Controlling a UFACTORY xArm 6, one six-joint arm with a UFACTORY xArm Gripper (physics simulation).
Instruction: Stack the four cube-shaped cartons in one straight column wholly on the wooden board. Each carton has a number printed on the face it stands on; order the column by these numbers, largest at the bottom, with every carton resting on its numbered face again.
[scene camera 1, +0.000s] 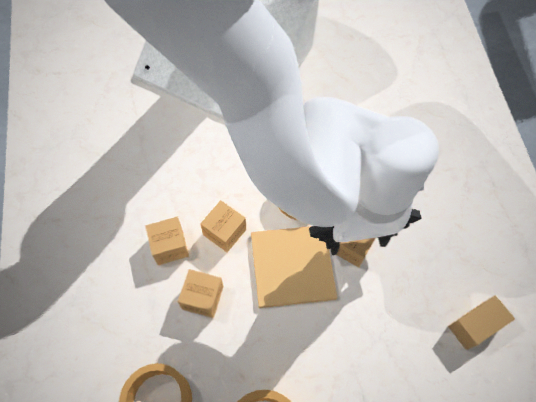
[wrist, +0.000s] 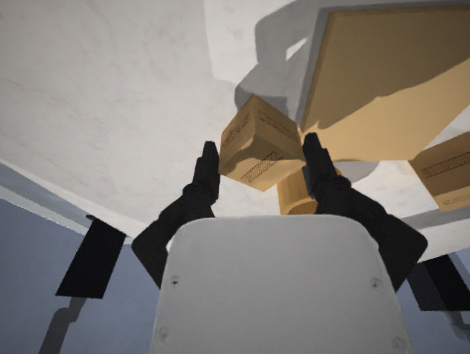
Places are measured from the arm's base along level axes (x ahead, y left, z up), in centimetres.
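Pixels of known places: gripper, fingertip midpoint: (scene camera 1: 356, 242) (wrist: 259, 149).
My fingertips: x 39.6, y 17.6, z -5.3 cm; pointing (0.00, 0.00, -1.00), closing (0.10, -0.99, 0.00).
Behind a point stands the place of what it marks.
My gripper (scene camera 1: 358, 247) @(x 39.6, y 17.6, z -5.3 cm) (wrist: 259, 149) @(x 39.6, y 17.6, z -5.3 cm) has its fingers far apart and shut on a cube carton (scene camera 1: 353, 254) @(x 41.7, y 16.8, z -4.7 cm) (wrist: 262, 162) @(x 39.9, y 17.4, z -3.6 cm), one finger touching each side. The carton is turned at an angle between them and stands upright on the table, just beside the board. The wooden board (scene camera 1: 292, 270) @(x 42.9, y 7.5, z -7.4 cm) (wrist: 380, 85) @(x 43.8, y 9.3, z -7.4 cm) lies flat and bears no carton. Three more cube cartons stand apart on the table in the scene view: one at far left (scene camera 1: 166, 240) @(x 38.1, y -11.4, z -3.6 cm), one nearer the board (scene camera 1: 223, 225) @(x 36.2, y -2.7, z -3.6 cm), and one in front (scene camera 1: 201, 292) @(x 46.4, y -6.2, z -3.6 cm). The numbered bottom faces are hidden.
An oblong block (scene camera 1: 481, 322) @(x 52.9, y 33.3, z -4.1 cm) lies at the right of the table. A wooden ring (wrist: 295, 192) @(x 32.8, y 13.0, z -5.4 cm) stands near the held carton, mostly hidden under the arm in the scene view. Two more rings, one at front left (scene camera 1: 129, 382) @(x 57.8, y -15.9, z -3.9 cm) and another (scene camera 1: 265, 396) @(x 60.9, y 2.1, z -3.3 cm), sit at the front edge.
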